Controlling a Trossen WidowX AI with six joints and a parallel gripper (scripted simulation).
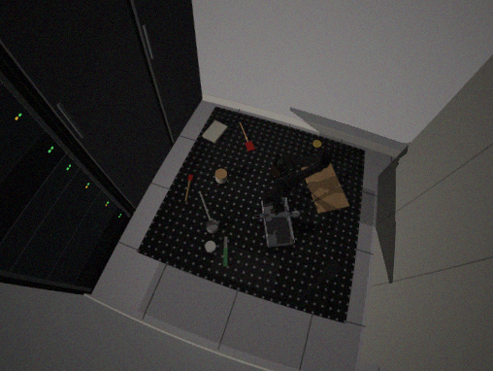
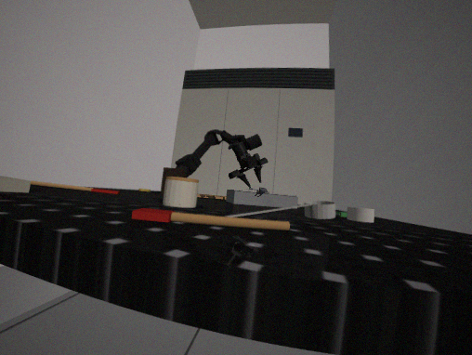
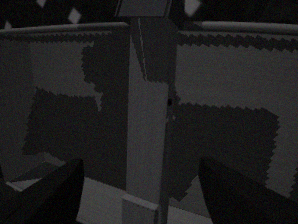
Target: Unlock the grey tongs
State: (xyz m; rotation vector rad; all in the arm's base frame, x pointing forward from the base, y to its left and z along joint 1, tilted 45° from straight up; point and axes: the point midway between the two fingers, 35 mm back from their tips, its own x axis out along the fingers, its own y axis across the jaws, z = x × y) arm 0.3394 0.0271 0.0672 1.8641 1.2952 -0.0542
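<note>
My gripper tip is now 30 mm above the yellow lock piece, 20 mm to the left of it and 20 mm short of it. Also, from my gripper tip: white disc 310 mm ahead, 300 mm to the right, 70 mm below; then cork-lidded jar 410 mm to the right, 150 mm behind, 60 mm below; then grey roasting tin 60 mm below, 30 mm to the left, 30 mm ahead.
</note>
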